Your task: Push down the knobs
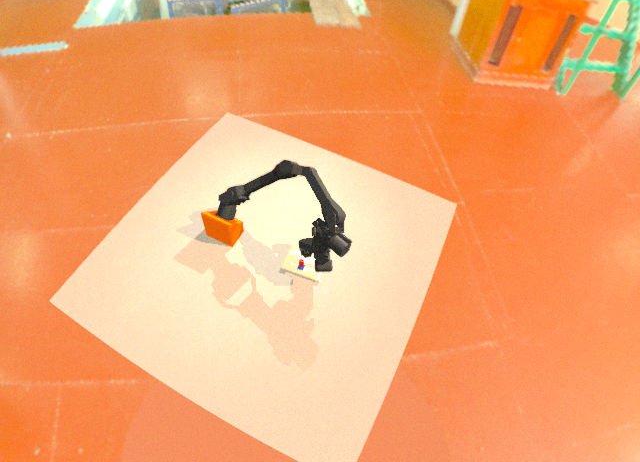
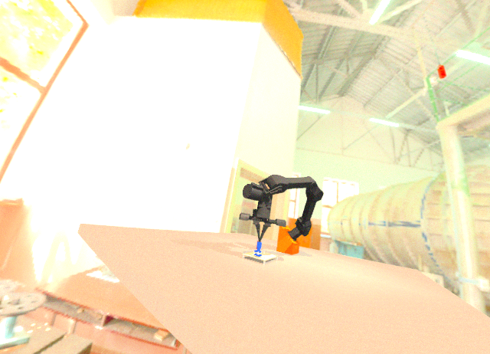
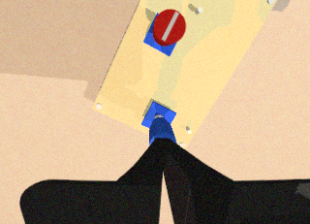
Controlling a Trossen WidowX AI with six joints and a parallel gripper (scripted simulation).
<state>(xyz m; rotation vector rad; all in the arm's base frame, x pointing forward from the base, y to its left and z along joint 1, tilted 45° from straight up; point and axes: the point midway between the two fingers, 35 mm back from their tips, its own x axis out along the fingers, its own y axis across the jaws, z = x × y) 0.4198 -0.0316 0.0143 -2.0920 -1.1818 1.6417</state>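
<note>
The blue knob is 20 mm below my gripper tip. The rest, counted from my gripper tip: red knob: 60 mm behind, 30 mm to the right, 20 mm below.
</note>
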